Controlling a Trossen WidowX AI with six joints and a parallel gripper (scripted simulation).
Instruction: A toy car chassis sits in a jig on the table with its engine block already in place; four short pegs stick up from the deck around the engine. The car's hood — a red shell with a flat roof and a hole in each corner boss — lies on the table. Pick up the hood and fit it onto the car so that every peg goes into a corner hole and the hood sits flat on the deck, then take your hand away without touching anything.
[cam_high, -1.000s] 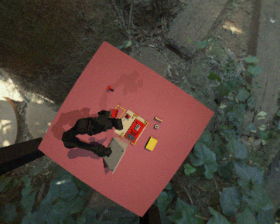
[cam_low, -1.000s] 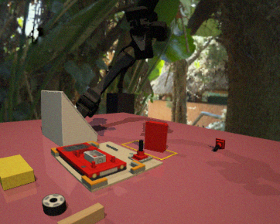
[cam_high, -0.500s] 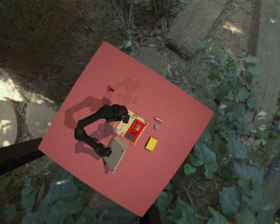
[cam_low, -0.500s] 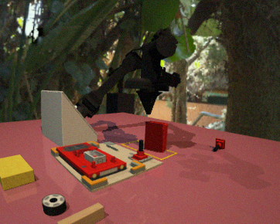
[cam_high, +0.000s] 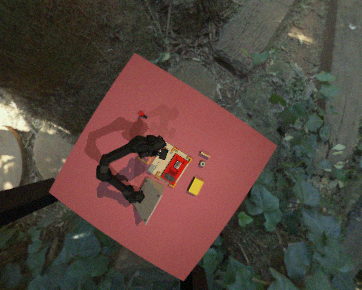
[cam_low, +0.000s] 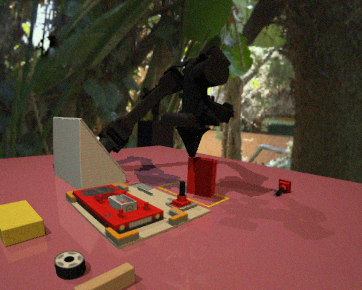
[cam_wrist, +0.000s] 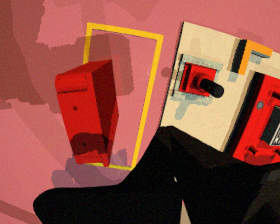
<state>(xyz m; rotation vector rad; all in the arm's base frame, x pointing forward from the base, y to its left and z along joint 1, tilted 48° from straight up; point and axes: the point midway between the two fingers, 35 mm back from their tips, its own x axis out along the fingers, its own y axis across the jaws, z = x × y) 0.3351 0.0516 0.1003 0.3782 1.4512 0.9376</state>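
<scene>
The red hood lies 60 mm below my gripper tip, 50 mm to the left of it and 10 mm behind it. Also, from my gripper tip: black post: 70 mm below, 50 mm to the right, 30 mm ahead; then black wheel: 320 mm to the right, 110 mm ahead, 100 mm below; then grey engine block: 180 mm to the right, 80 mm below.
</scene>
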